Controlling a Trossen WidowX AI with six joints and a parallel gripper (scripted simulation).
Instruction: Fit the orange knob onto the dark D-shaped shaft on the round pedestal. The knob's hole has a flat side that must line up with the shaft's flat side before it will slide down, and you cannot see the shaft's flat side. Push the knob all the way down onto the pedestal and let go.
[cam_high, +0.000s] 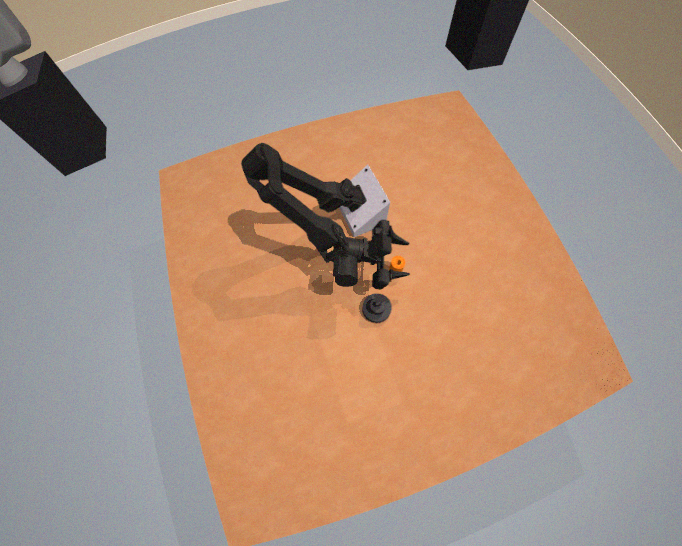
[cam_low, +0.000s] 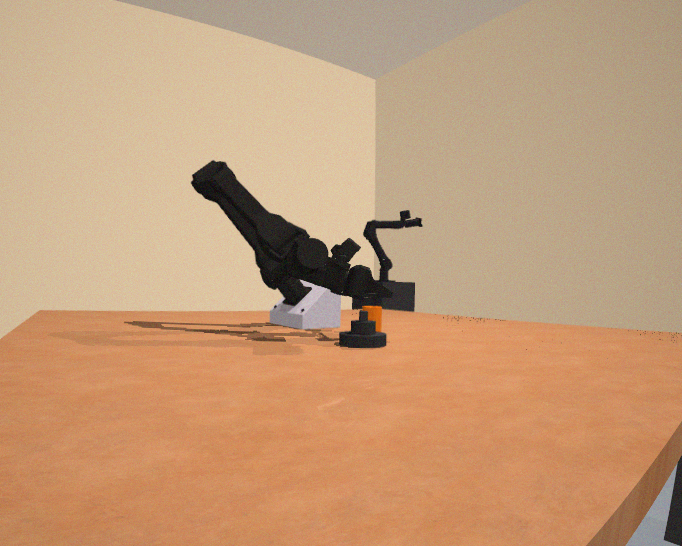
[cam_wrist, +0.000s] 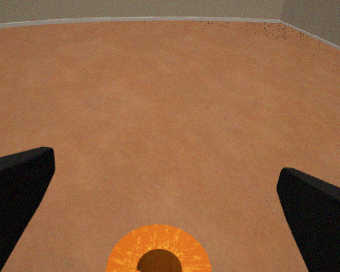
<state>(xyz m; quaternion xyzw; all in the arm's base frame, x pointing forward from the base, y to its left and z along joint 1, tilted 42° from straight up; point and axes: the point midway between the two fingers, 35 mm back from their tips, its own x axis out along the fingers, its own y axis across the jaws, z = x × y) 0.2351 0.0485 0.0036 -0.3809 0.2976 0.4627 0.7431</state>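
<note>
The orange knob lies 60 mm below my gripper tip, 20 mm to the right of it and 10 mm behind it. From my gripper tip the other things lie so: dark round pedestal: 130 mm to the right, 80 mm ahead, 60 mm below.
</note>
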